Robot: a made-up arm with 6 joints.
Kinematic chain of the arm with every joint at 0, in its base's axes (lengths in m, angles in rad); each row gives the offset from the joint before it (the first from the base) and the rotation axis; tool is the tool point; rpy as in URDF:
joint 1: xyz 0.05 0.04 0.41 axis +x
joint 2: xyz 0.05 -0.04 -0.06 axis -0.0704 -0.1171 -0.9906
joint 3: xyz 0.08 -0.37 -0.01 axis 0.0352 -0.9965 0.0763
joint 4: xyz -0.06 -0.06 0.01 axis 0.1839 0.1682 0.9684
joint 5: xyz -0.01 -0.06 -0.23 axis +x
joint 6: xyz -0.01 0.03 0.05 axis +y
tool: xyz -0.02 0.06 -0.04 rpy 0 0 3.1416
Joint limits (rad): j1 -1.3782..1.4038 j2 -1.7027..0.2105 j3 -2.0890..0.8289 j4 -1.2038..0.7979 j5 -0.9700..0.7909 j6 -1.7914..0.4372
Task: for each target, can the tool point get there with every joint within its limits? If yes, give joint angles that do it. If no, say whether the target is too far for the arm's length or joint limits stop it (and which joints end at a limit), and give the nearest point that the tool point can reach.
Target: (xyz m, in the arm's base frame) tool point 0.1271 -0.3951 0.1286
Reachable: yes | joints 0.0988 -0.1127 -0.2046 -0.9500 0.3749 0.1823
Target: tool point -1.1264 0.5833 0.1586
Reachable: no: too far | nearest point -0.1968 0.1472 -0.0297 | short by 1.044 m
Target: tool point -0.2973 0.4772 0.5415
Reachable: no: joint limits stop it (at a limit: joint 1, joint 2, joint 3, joint 4, joint 5) | nearest point -0.0885 0.1321 0.8023 | short by 0.480 m
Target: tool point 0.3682 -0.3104 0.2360
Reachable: yes | joints 0.1068 -1.1968 -1.1651 0.4951 -0.7788 -1.2583
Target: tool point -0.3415 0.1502 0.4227
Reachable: no: joint limits stop it (at a limit: joint 1, joint 2, joint 4, joint 5, joint 6) | nearest point -0.1535 0.0135 0.7548 | short by 0.405 m
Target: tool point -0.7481 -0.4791 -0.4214
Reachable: no: too far | nearest point -0.1870 -0.2374 -0.0343 | short by 0.723 m
